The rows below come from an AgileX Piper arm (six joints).
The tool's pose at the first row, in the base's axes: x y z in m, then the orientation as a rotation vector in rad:
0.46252, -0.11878, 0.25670, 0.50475, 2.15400, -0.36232
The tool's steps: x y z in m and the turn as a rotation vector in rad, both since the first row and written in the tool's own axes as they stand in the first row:
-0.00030, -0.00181, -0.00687, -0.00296, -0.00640, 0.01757
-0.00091, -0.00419, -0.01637, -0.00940, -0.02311, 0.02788
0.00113, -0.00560, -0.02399, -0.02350, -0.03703, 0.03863
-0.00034, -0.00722, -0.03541, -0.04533, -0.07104, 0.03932
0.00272, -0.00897, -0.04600, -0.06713, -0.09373, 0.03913
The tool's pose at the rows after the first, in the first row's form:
0.45705, -0.11749, 0.26106, 0.51987, 2.14233, -0.35053
0.44966, -0.11564, 0.26724, 0.52235, 2.12335, -0.34088
0.44260, -0.11316, 0.27011, 0.52173, 2.10745, -0.32222
0.43470, -0.11002, 0.27804, 0.50060, 2.07608, -0.30457
0.42487, -0.10633, 0.28182, 0.48189, 2.05569, -0.28549

